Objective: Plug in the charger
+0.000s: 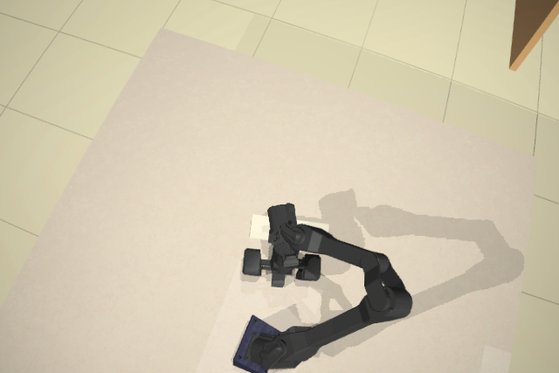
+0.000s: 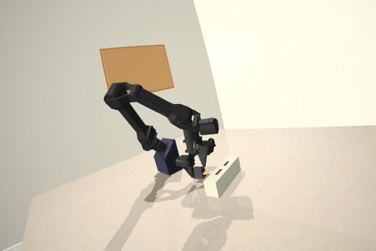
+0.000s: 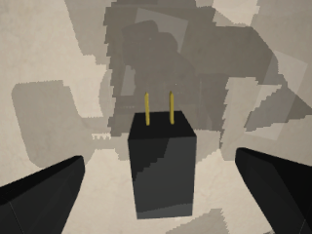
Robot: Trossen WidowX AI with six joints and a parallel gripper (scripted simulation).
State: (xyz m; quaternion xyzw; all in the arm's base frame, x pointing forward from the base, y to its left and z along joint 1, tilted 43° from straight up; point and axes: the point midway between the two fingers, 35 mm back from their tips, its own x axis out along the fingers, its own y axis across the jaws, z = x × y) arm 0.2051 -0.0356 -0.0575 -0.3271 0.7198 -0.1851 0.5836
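The two-prong charger lies 10 mm ahead of my gripper tip.
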